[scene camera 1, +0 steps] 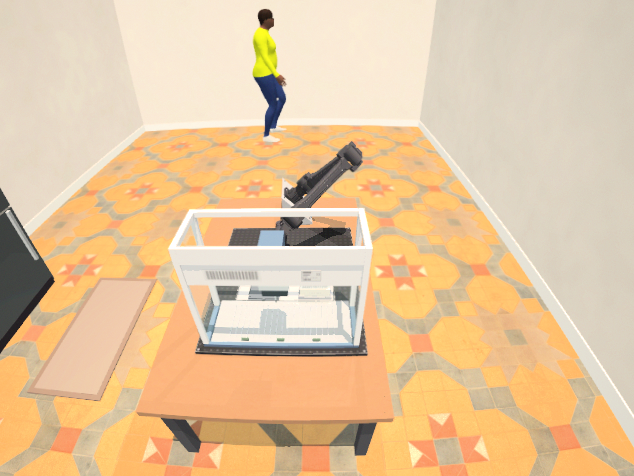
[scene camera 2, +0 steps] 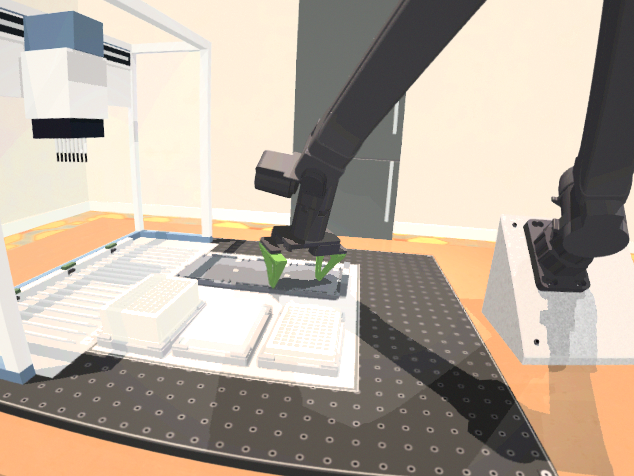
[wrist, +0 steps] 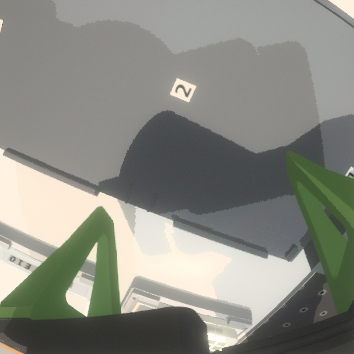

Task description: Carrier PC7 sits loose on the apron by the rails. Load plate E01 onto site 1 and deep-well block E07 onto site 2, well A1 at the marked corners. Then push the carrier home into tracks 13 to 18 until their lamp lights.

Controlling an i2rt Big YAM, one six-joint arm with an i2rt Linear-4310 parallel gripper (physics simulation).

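Frame: origin at the arm's base, x ahead, y right, z down, level; metres.
Seen in the pictures: gripper, fingertip midpoint: (scene camera 2: 295, 282) (wrist: 193, 188); arm's base at its link origin: (scene camera 1: 291, 198) (scene camera 2: 553, 256).
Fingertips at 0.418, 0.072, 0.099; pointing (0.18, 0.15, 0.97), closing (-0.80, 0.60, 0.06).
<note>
Pixels of each thing's top centre, then the offset from my fingertips to it, as dx, dy, dz. Level surfaces: height alone.
- dark grey carrier at its top centre: (wrist: 70, 58) (scene camera 2: 263, 263) +0.067, +0.047, -0.014
- tall white deep-well block at its top centre: (scene camera 2: 153, 293) (scene camera 1: 315, 282) +0.186, -0.162, -0.038
- flat white plate at its top centre: (wrist: 35, 316) (scene camera 2: 226, 317) +0.080, -0.162, -0.010
- pipetting head at its top centre: (scene camera 2: 65, 55) +0.407, -0.018, -0.386
- perforated black board at its surface level: dz +0.016
The dark grey carrier (scene camera 2: 220, 271) (wrist: 225, 80) lies flat on the white apron (scene camera 2: 352, 307) (wrist: 165, 245); its site mark 2 shows in the wrist view. My gripper (scene camera 2: 297, 283) (wrist: 193, 188) is open and empty, its green fingertips low over the carrier's end nearer the arm base. In front of the carrier stand a tall white deep-well block (scene camera 2: 148, 307), a flat white plate (scene camera 2: 225, 330) and a white plate with wells (scene camera 2: 307, 327) (wrist: 190, 300). The flat plate's label reads E10; I cannot read the other two labels. The tracks (scene camera 2: 66, 302) lie left of the carrier.
A white frame (scene camera 2: 205, 143) stands around the tracks, with a pipetting head (scene camera 2: 66, 92) hanging high inside. Small green lamps (scene camera 2: 68, 266) (scene camera 1: 280, 339) line the tracks' far end. A perforated black board (scene camera 2: 286, 409) lies under the apron. A person (scene camera 1: 265, 56) stands far behind the arm.
</note>
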